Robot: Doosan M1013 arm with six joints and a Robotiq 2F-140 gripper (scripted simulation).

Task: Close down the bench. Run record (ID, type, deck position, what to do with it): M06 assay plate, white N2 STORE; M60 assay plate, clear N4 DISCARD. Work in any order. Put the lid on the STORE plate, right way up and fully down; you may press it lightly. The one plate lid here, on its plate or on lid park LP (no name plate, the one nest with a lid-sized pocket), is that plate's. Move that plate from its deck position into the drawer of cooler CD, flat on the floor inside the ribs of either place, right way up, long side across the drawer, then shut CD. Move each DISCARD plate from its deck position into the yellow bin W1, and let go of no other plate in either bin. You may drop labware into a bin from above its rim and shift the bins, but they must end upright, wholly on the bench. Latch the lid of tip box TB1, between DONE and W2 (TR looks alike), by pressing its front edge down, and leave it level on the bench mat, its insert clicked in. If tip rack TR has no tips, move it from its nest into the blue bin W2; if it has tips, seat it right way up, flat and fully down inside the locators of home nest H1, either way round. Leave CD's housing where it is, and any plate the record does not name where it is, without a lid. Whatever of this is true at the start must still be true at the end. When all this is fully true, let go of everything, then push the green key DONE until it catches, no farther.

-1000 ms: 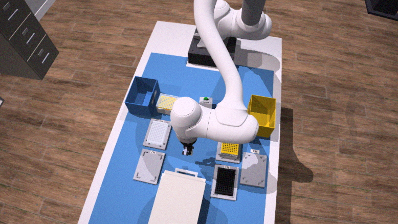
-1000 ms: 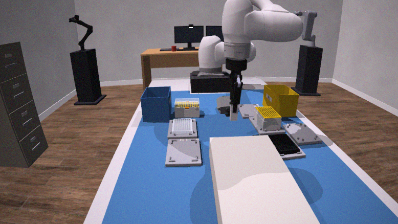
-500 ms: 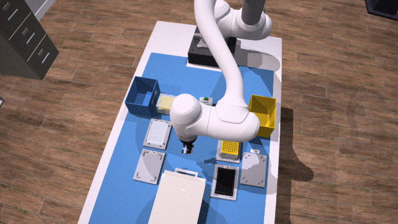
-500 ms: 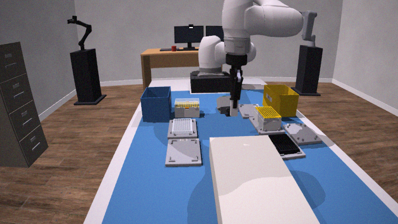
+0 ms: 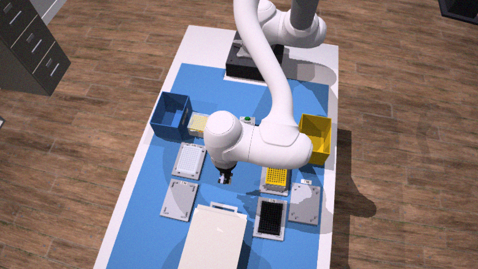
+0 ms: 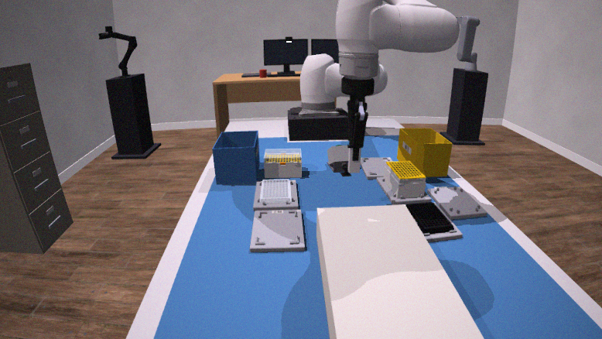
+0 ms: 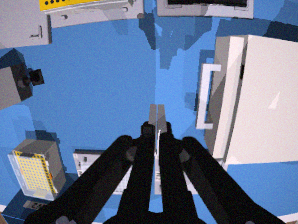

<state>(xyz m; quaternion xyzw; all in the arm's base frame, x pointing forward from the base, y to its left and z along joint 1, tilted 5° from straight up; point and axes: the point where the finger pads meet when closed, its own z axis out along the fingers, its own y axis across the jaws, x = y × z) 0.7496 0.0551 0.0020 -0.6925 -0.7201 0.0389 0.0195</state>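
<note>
Right now my hand is 21 cm to the left of the clear assay plate, 13 cm above it and 9 cm past it. From my hand the other things lie so: white plate M06: 19 cm ahead, 13 cm below, 1 cm to the left; clear plate lid: 19 cm ahead, 12 cm below, 1 cm to the left; tip rack TR: 17 cm to the left, 12 cm behind, 10 cm below.
</note>
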